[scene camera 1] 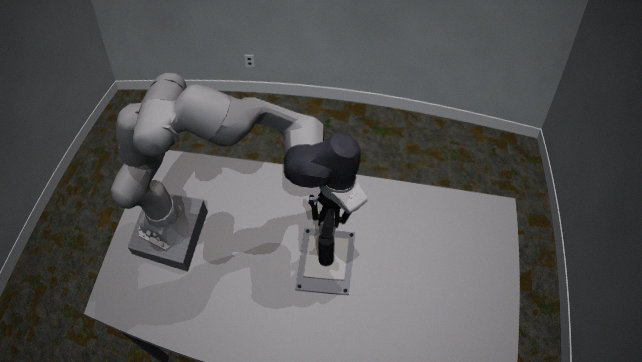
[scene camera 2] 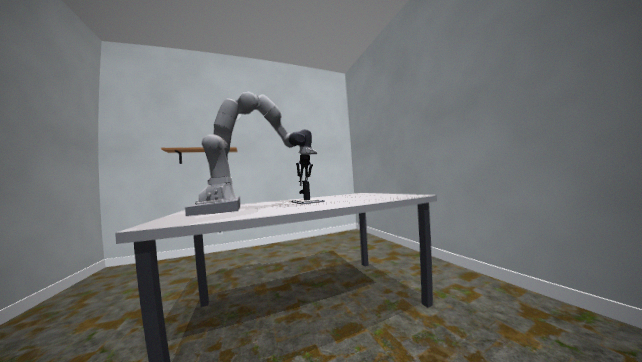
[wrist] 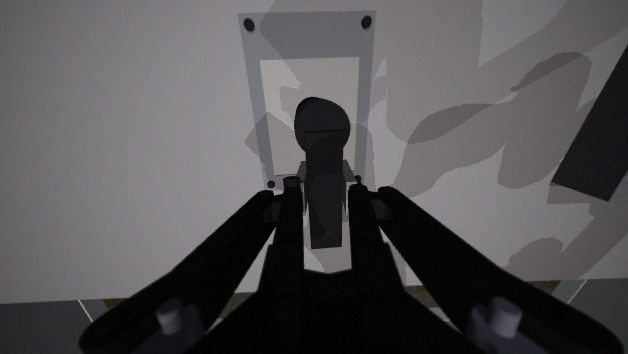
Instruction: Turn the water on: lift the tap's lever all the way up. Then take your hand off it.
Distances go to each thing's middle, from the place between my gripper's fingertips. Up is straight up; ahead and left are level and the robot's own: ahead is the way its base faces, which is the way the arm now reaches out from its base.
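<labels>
My gripper is visible. Relative to the base plate (scene camera 1: 316, 285), the gripper is 5 cm to the left of it, 1 cm short of it and 11 cm above it.
</labels>
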